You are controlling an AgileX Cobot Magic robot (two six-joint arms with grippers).
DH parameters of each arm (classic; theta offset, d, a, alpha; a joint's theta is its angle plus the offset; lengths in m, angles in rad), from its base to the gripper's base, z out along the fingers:
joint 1: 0 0.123 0 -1.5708
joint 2: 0.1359 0 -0.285 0
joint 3: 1.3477 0 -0.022 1.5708
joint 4: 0 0.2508 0 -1.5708
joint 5: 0 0 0.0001 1.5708
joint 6: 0 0.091 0 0
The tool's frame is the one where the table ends.
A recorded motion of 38 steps. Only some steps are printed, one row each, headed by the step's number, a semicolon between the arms.
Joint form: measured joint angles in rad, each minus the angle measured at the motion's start. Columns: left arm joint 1, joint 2, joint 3, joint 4, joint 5, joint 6; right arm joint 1, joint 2, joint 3, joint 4, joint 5, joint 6.
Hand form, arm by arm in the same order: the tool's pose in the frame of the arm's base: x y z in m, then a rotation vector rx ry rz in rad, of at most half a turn. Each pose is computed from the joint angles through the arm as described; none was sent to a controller.
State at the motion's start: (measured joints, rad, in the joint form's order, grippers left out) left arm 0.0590 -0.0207 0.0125 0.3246 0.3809 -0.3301; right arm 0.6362 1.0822 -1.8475 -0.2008 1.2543 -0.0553
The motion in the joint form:
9: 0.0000 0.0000 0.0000 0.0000 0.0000 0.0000; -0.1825 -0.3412 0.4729 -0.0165 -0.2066 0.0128
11: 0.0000 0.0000 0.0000 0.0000 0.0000 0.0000; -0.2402 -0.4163 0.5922 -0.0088 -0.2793 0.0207
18: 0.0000 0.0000 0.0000 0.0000 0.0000 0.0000; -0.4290 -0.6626 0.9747 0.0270 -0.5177 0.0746
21: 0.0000 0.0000 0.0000 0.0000 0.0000 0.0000; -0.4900 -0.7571 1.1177 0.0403 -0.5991 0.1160
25: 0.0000 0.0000 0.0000 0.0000 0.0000 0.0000; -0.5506 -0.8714 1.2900 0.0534 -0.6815 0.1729
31: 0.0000 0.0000 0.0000 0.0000 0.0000 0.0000; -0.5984 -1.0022 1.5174 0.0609 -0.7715 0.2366
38: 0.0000 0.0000 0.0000 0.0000 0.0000 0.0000; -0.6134 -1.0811 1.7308 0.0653 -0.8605 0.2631
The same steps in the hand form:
9: 0.0508 0.0138 0.1776 -0.1625 1.8310 0.1314; 0.0763 0.0183 0.4962 -0.4379 1.8300 0.0294
11: 0.0508 0.0138 0.1776 -0.1625 1.8310 0.1314; 0.0702 0.0123 0.4764 -0.3866 1.8137 0.0078
18: 0.0508 0.0138 0.1776 -0.1625 1.8310 0.1314; 0.0515 0.0000 0.4041 -0.1938 1.7476 -0.0317
21: 0.0508 0.0138 0.1776 -0.1625 1.8310 0.1314; 0.0457 -0.0022 0.3734 -0.1121 1.7235 -0.0258
25: 0.0508 0.0138 0.1776 -0.1625 1.8310 0.1314; 0.0406 -0.0038 0.3330 -0.0191 1.7042 -0.0090
31: 0.0508 0.0138 0.1776 -0.1625 1.8310 0.1314; 0.0411 -0.0044 0.2749 0.0647 1.7108 0.0151
38: 0.0508 0.0138 0.1776 -0.1625 1.8310 0.1314; 0.0483 -0.0036 0.2169 0.0902 1.7561 0.0311

